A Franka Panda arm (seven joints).
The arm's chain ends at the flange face. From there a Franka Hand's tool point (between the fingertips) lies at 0.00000 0.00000 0.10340 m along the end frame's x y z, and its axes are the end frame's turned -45 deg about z.
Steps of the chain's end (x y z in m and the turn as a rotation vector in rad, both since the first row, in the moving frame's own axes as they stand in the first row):
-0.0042 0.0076 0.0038 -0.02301 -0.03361 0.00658
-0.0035 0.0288 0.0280 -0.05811 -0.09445 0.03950
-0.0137 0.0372 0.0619 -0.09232 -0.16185 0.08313
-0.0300 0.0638 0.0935 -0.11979 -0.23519 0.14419
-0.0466 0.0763 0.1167 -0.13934 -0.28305 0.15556
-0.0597 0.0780 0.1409 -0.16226 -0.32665 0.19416
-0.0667 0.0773 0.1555 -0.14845 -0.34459 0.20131
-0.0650 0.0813 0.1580 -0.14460 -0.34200 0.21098
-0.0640 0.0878 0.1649 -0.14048 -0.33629 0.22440
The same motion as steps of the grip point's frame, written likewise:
-0.0125 0.0016 0.0037 0.00750 -0.04004 0.00658
-0.0339 0.0150 0.0274 0.02570 -0.10788 0.03950
-0.0542 0.0108 0.0601 0.04917 -0.17973 0.08313
-0.0913 0.0137 0.0899 0.08160 -0.25101 0.14419
-0.1163 0.0083 0.1116 0.10162 -0.29867 0.15556
-0.1310 -0.0022 0.1341 0.11624 -0.34571 0.19416
-0.1354 -0.0100 0.1483 0.13869 -0.34863 0.20131
-0.1365 -0.0062 0.1510 0.13958 -0.34408 0.21098
-0.1396 -0.0009 0.1581 0.13846 -0.33713 0.22440

